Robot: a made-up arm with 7 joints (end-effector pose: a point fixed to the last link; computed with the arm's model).
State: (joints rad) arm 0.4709 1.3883 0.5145 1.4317 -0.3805 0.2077 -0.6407
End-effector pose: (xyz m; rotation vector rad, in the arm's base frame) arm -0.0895 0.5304 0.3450 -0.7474 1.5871 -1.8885
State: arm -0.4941 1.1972 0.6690 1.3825 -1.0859 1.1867 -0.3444
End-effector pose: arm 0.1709 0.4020 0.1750 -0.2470 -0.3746 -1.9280
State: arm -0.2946 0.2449 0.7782 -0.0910 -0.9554 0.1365 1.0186
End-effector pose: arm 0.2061 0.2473 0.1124 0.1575 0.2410 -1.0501
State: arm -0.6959 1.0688 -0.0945 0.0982 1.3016 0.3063 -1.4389
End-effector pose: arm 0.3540 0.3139 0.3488 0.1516 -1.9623 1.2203
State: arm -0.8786 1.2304 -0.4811 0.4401 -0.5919 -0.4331 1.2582
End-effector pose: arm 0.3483 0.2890 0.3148 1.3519 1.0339 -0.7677
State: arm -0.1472 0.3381 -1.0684 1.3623 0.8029 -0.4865 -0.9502
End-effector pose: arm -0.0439 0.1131 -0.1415 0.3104 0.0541 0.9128
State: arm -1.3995 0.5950 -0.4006 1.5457 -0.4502 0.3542 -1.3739
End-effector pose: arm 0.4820 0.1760 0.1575 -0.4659 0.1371 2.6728
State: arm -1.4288 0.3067 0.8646 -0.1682 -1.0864 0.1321 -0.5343
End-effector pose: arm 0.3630 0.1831 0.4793 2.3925 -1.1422 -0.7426
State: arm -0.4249 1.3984 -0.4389 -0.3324 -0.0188 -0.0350 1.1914
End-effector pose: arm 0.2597 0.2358 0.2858 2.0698 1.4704 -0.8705
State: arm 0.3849 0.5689 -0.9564 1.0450 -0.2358 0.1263 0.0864
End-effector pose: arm -0.2502 0.2138 -0.0200 0.8281 -1.1252 1.8945
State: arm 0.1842 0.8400 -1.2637 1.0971 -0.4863 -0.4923 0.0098
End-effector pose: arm -0.1403 0.2862 -0.0177 0.2347 -1.0640 2.1074
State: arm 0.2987 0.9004 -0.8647 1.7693 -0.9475 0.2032 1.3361
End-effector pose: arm -0.2122 0.3844 0.1815 0.8449 -2.8993 -0.2551
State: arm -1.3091 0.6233 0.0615 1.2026 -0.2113 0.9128 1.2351
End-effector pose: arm 0.4246 0.2164 0.1945 -0.2630 1.8083 -1.1735
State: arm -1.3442 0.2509 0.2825 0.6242 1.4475 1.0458 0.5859
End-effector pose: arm 0.4453 0.1692 0.3127 0.4054 2.1875 -0.5532
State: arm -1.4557 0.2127 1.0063 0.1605 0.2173 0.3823 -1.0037
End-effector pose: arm 0.4848 0.1972 0.3626 2.0674 0.0110 -1.9420
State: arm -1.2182 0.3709 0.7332 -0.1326 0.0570 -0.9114 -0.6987
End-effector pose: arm 0.2917 0.1762 0.4297 2.7054 0.8825 -0.0266
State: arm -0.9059 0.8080 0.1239 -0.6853 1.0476 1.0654 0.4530
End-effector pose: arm 0.2473 0.2446 0.4212 1.0531 1.4881 -0.0942
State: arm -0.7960 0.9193 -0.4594 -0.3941 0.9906 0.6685 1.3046
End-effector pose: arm 0.3219 0.1640 0.3179 1.6943 1.3365 0.4594
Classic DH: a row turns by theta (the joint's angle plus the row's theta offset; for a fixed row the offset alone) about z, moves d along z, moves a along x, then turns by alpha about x. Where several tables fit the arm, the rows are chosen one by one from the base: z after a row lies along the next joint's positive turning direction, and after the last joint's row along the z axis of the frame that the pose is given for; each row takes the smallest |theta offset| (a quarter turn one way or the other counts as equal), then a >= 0, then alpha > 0; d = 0 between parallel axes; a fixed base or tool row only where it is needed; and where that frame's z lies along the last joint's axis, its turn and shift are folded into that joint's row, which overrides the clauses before.
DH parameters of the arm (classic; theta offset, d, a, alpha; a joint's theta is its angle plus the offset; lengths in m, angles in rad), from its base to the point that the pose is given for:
base (fixed): -0.071 0.3766 0.0292 -1.3004
joint 1: -1.3111 0.0105 -0.0071 -1.5708
joint 2: 1.2915 -0.0451 -0.02 1.5708
joint 3: 1.5708 -0.3006 0.0515 -1.5708
joint 4: 1.5708 0.01 0.0043 1.5708
joint 5: 0 0.119 0.0169 -1.5708
joint 6: -1.5708 -0.02 0.0874 1.5708
joint 7: -0.8507 0.0014 -0.0023 1.0653
tool (fixed): -1.7588 -0.0317 0 0

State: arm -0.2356 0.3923 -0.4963 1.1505 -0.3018 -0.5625 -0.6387
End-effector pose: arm 0.1349 0.1343 -0.1075 -0.5095 -0.3937 2.6010
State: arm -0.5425 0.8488 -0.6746 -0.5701 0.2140 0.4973 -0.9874
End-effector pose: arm 0.2905 0.0689 0.1428 -0.9023 -0.6235 1.3608
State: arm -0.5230 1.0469 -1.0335 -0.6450 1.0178 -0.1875 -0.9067
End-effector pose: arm 0.1925 0.0466 0.1421 -1.0618 -0.7356 0.1854
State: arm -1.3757 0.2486 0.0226 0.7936 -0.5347 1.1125 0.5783
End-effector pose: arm 0.4803 -0.0063 0.2018 0.2004 1.0476 -2.5710
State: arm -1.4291 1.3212 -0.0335 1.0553 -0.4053 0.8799 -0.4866
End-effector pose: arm 0.3261 0.4279 0.3881 0.5688 0.7655 -2.2360
